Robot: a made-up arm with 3 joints. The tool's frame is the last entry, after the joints.
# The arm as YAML. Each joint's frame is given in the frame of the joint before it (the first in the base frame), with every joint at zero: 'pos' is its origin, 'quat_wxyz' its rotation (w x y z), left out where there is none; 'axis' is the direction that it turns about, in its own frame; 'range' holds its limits. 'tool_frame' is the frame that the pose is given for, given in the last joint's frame.
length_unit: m
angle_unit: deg
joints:
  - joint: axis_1
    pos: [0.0, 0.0, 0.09]
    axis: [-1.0, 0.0, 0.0]
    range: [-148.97, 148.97]
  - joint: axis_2
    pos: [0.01, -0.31, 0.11]
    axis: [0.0, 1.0, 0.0]
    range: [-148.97, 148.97]
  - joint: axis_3
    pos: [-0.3, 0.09, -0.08]
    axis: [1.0, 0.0, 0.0]
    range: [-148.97, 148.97]
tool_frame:
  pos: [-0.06, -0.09, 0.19]
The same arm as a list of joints. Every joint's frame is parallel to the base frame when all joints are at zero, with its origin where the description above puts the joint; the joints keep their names.
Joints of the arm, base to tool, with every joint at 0 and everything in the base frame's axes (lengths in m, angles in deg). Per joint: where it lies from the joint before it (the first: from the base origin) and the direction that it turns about. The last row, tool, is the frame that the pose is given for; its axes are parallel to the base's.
axis_1: axis -1 0 0 origin 0 0 0.09
axis_2: axis 0 1 0 origin 0.01 -0.31 0.11
axis_3: axis 1 0 0 origin -0.3 0.09 -0.08
tool: origin -0.06 -0.09 0.19
Joint limits (deg, base to tool): -148.97..148.97 -148.97..148.97 -148.97..148.97

